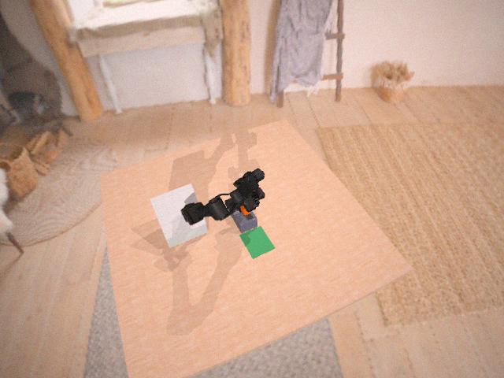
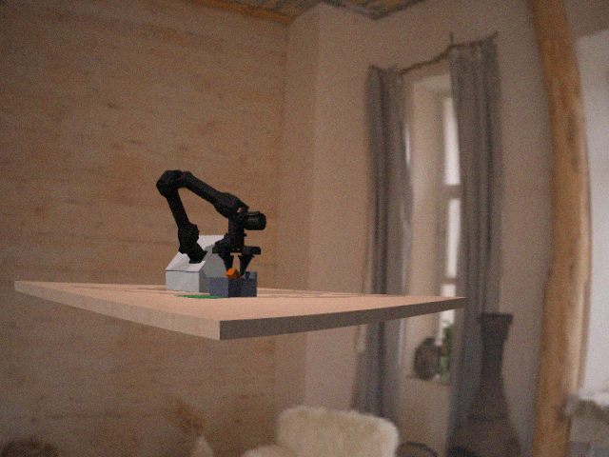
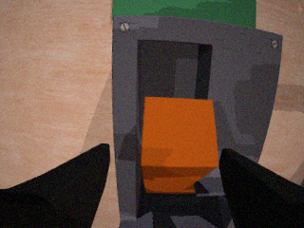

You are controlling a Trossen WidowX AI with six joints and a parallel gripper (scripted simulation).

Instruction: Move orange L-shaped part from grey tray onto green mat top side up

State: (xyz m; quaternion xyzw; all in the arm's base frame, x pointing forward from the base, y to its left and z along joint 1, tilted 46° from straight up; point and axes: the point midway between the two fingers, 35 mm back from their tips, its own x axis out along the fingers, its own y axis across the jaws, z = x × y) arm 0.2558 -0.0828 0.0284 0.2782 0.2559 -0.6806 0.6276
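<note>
Right now the orange L-shaped part is 3 cm to the left of my gripper tip, 3 cm below it and 2 cm behind it. From my gripper tip the other things lie so: green mat (14 cm to the right, 9 cm below, 2 cm behind).
</note>
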